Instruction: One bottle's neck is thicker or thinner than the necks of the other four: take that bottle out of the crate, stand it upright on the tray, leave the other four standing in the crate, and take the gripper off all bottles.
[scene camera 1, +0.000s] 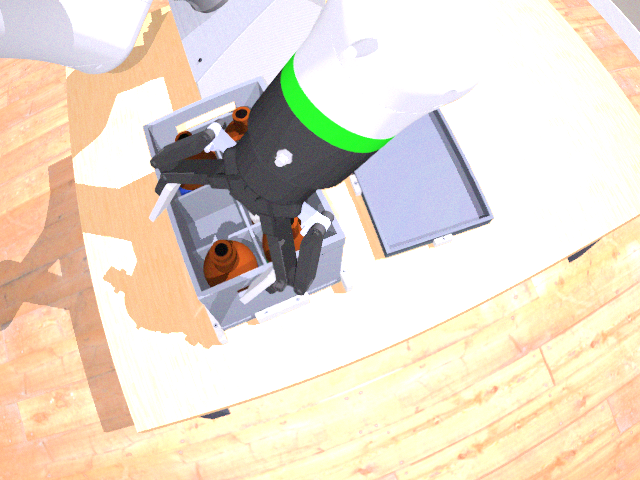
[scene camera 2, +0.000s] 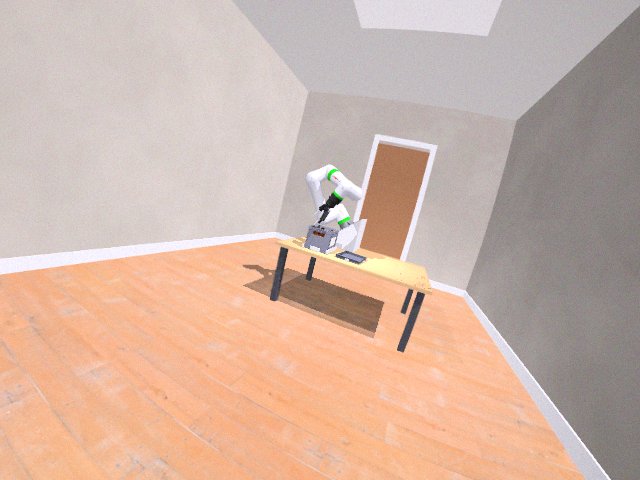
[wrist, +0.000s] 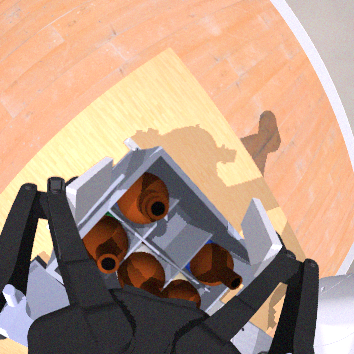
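Where they show: gripper, fingertip midpoint: (scene camera 1: 202, 251) (scene camera 2: 315, 221) (wrist: 178, 192); arm's base, link origin: (scene camera 2: 347, 227).
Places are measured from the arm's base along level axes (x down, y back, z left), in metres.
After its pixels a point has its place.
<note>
The grey crate (scene camera 1: 227, 308) {x 0.093, y -0.565, z -0.081 m} (scene camera 2: 320, 243) {x 0.122, y -0.548, z 0.018 m} (wrist: 192, 192) {x 0.021, y -0.503, z -0.109 m} holds five brown bottles in divided compartments. The near-corner bottle (scene camera 1: 235, 263) {x 0.050, y -0.524, z -0.054 m} (wrist: 134, 200) {x 0.064, y -0.525, z -0.052 m} stands upright, and its stepped neck looks thicker than the other visible necks. A second bottle (wrist: 105, 237) {x 0.064, y -0.509, z 0.006 m} stands beside it. Two more bottles (wrist: 142, 270) {x 0.069, y -0.435, z -0.001 m} (wrist: 182, 292) {x 0.077, y -0.349, z -0.023 m} are partly hidden by the gripper body. The fifth bottle (wrist: 212, 262) {x 0.070, y -0.363, z -0.091 m} stands beyond an empty compartment. The grey tray (scene camera 1: 423, 186) {x 0.184, y -0.421, z 0.250 m} (scene camera 2: 351, 256) {x 0.184, y -0.338, z 0.220 m} lies beside the crate with no bottle on it. My gripper (scene camera 1: 211, 242) {x -0.030, y -0.533, z -0.082 m} (wrist: 178, 192) {x -0.030, y -0.533, z -0.082 m} is wide open and empty, tilted above the crate.
The crate and tray stand on a wooden table (scene camera 1: 361, 320) {x 0.189, y -0.602, z 0.093 m} (scene camera 2: 392, 268) {x 0.189, y -0.237, z 0.552 m} (wrist: 150, 100) {x 0.189, y -0.625, z -0.188 m}. White brackets (scene camera 1: 281, 308) {x 0.159, y -0.563, z -0.013 m} (scene camera 1: 443, 240) {x 0.174, y -0.521, z 0.247 m} lie along their edges. A pale upright panel (scene camera 2: 351, 236) {x 0.050, y -0.147, z 0.111 m} stands behind the crate, near the arm's base.
</note>
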